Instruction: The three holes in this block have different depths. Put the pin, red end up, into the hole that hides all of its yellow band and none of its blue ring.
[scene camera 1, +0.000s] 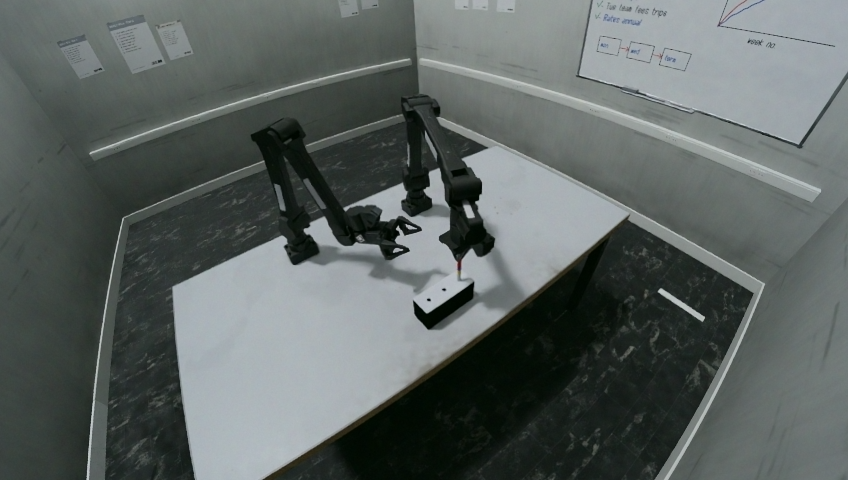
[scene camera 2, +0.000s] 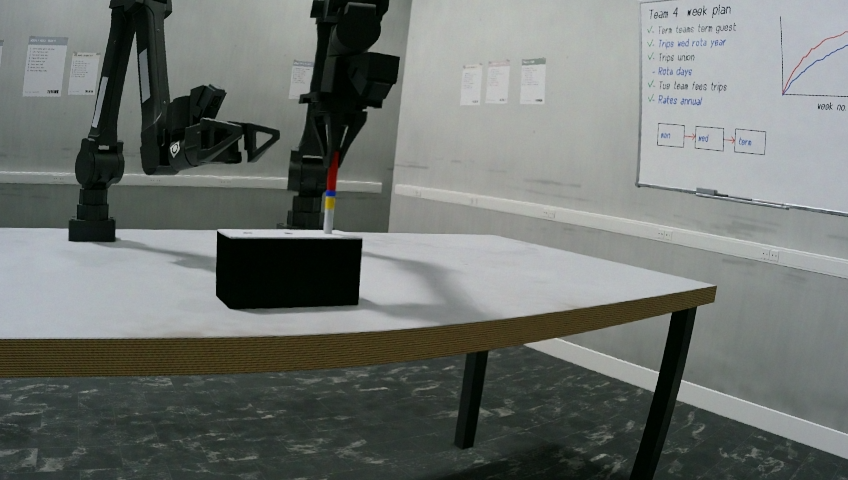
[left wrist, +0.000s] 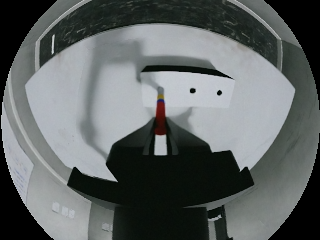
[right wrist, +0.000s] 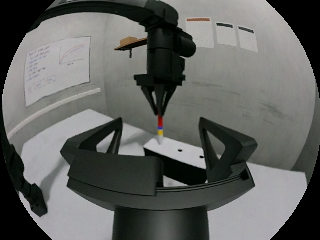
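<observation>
My left gripper is visible to me, and it appears in the left wrist view as well as in the right wrist view. My right gripper is there too, showing in the right wrist view and also in scene camera 1. Together with my grippers, I see a block.
</observation>
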